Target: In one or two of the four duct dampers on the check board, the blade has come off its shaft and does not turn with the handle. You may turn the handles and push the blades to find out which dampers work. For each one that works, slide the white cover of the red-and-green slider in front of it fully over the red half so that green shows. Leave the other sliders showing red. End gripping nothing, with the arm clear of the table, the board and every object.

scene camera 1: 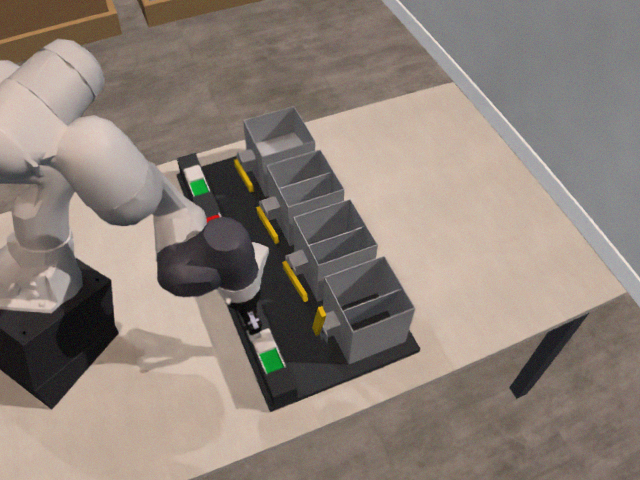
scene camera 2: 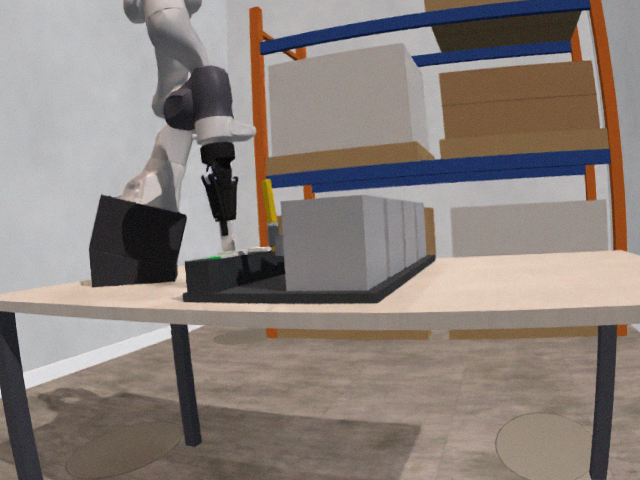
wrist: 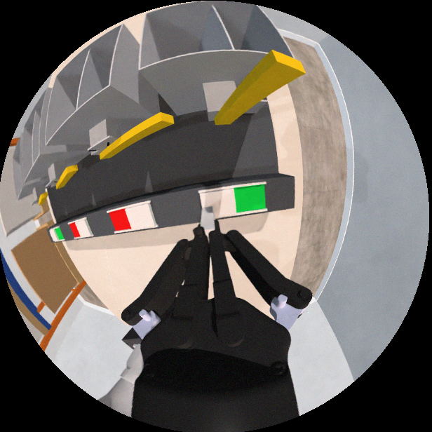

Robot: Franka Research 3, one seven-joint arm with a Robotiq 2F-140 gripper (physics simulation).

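Observation:
My gripper [scene camera 2: 227,242] [wrist: 208,214] is shut and empty, pointing down, its pale tips at the nearest slider's white cover [scene camera 1: 263,339] [wrist: 220,200]; I cannot tell whether they touch. That slider shows green [scene camera 1: 271,360] [wrist: 250,198] and no red. In the wrist view the two middle sliders show red [wrist: 120,220] and red [wrist: 75,229]; the far-end slider shows green [scene camera 1: 199,186] [wrist: 59,233]. The nearest handle [scene camera 1: 318,320] [wrist: 257,90] is turned differently from the others. A thin upright blade divides each of the three nearer ducts; the far duct [scene camera 1: 255,149] holds a flat pale blade.
The black check board [scene camera 1: 330,374] [scene camera 2: 310,297] carries the sliders and four grey ducts and sits on the pale table [scene camera 1: 465,222] [scene camera 2: 506,289]. Three more yellow handles [scene camera 1: 295,281] [scene camera 1: 267,225] [scene camera 1: 243,175] stand along the ducts. A rack [scene camera 2: 256,103] with boxes stands behind.

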